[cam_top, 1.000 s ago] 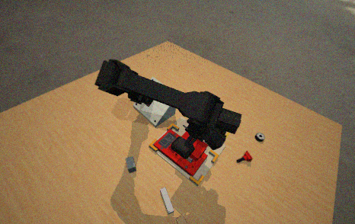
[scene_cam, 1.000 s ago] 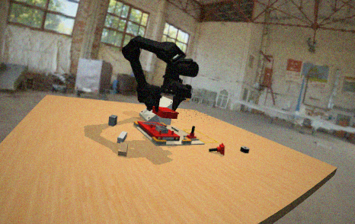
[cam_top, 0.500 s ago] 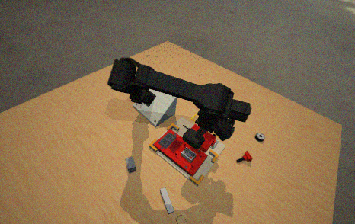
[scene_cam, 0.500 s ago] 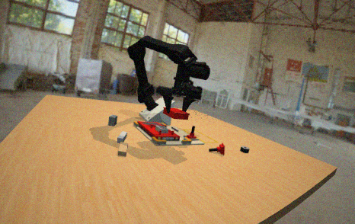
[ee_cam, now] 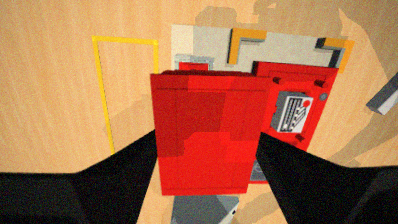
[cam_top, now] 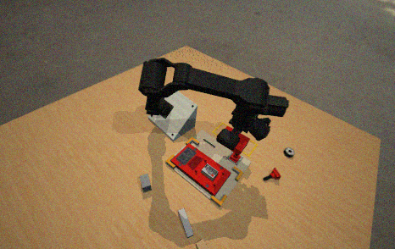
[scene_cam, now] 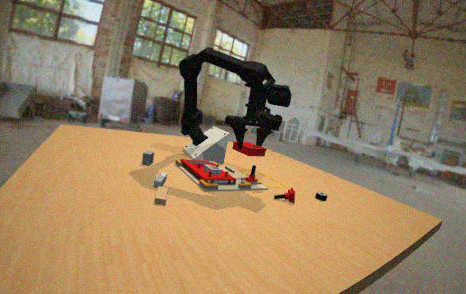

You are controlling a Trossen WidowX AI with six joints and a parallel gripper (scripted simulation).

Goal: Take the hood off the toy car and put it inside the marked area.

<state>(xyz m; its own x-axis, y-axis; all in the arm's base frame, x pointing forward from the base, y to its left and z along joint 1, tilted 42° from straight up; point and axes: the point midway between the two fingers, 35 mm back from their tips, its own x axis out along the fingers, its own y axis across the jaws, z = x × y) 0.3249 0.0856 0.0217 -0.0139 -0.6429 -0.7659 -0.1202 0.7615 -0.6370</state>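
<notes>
Now: gripper tip 10 cm above the pale fixture plate, 9 cm to the left of it and 2 cm past it. Round my gripper tip: black wheel: 21 cm to the left, 18 cm ahead, 10 cm below; red hood: right at my gripper tip.
</notes>
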